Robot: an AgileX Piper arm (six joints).
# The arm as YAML. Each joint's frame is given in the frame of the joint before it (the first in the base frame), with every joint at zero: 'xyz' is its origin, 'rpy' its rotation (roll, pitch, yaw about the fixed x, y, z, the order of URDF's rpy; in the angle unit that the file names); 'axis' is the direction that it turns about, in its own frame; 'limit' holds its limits. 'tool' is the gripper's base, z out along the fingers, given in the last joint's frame.
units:
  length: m
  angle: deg
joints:
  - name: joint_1
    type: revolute
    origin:
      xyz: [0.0, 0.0, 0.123]
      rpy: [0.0, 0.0, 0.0]
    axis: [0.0, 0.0, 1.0]
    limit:
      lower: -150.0
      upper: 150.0
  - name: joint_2
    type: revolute
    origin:
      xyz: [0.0, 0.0, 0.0]
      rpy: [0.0, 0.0, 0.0]
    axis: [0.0, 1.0, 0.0]
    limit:
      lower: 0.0
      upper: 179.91
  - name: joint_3
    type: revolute
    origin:
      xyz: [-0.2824, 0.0, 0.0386]
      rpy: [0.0, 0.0, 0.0]
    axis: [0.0, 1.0, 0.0]
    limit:
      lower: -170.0
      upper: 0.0
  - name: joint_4
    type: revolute
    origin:
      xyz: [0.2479, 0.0, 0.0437]
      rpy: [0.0, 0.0, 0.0]
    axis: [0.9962, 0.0, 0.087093]
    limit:
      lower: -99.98
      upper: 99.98
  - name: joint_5
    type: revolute
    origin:
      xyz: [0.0, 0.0, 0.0]
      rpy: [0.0, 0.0, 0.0]
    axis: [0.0, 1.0, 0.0]
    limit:
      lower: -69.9
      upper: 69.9
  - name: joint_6
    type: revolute
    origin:
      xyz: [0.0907, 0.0, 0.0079]
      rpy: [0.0, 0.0, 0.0]
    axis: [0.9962, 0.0, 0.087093]
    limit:
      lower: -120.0
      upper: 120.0
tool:
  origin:
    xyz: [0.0, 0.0, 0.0]
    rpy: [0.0, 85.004, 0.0]
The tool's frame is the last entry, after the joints.
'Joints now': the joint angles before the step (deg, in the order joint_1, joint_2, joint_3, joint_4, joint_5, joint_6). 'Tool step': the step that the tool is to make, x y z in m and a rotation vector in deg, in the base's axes. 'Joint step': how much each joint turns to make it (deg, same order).
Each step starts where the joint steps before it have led.
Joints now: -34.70 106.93 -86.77 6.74 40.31 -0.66
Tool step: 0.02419 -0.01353 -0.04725 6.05 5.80 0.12
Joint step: 0.04 9.81 -5.91 1.58 4.34 0.00
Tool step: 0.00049 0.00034 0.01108 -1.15 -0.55 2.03
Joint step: 0.00 -0.72 -1.24 0.35 1.10 -2.24
